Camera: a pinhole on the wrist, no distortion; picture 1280 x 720 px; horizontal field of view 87.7 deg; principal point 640.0 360.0 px. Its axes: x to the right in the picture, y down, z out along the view. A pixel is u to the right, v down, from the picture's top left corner.
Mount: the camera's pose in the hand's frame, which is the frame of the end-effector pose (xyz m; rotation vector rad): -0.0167 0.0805 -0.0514 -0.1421 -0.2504 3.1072
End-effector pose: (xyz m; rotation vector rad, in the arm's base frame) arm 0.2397 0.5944 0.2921 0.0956 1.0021 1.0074
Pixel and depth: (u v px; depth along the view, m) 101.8 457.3 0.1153
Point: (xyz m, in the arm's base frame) 0.2709 0.6913 0.3092
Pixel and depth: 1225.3 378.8 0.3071
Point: 0.3381 0.4604 0.6420
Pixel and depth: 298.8 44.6 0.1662
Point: 0.2598 0.7552 0.3962
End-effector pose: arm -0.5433 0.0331 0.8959 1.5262 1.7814 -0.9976
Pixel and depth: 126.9 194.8 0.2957
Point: -0.4878 -0.0865 0.5799
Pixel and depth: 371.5 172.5 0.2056
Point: -0.4570 -0.0740 0.7479
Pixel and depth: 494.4 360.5 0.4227
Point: -0.5536 -0.2572 0.6600
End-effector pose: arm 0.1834 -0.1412 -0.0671 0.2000 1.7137 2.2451
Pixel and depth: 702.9 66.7 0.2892
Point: 0.2966 0.0279 0.1614
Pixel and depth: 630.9 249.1 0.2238
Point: 0.2537 -0.0115 0.0618
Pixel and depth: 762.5 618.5 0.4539
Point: 0.4507 0.1792 -0.1137
